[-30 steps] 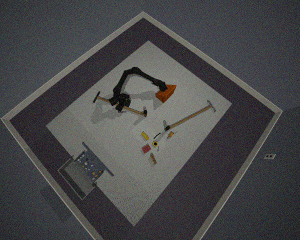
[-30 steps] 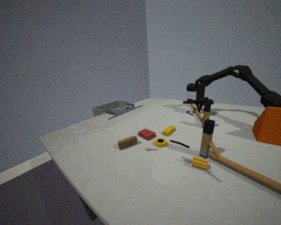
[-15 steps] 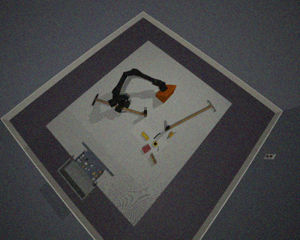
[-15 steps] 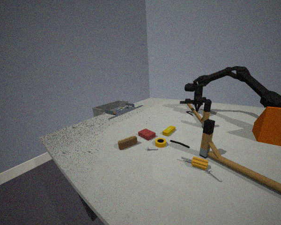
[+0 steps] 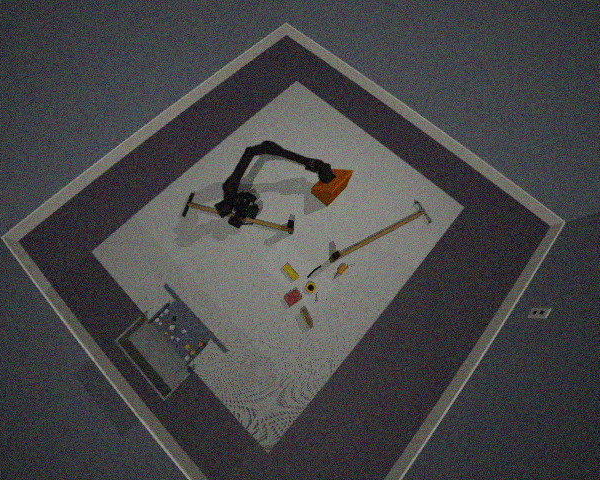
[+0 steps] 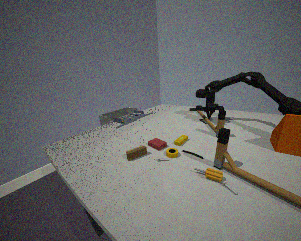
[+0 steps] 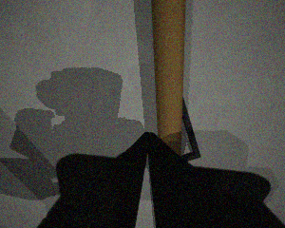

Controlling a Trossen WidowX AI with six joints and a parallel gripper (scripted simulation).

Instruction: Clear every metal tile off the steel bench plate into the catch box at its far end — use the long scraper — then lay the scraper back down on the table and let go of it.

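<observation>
Now: gripper tip 40 mm short of the hex key, 10 mm to the right of it and 10 mm above it. Also, from my gripper tip: black strip: 460 mm to the left, 80 mm behind, 10 mm below; then long scraper: 50 mm above, 30 mm ahead, 10 mm to the right; then yellow block: 390 mm to the left, 20 mm ahead.
</observation>
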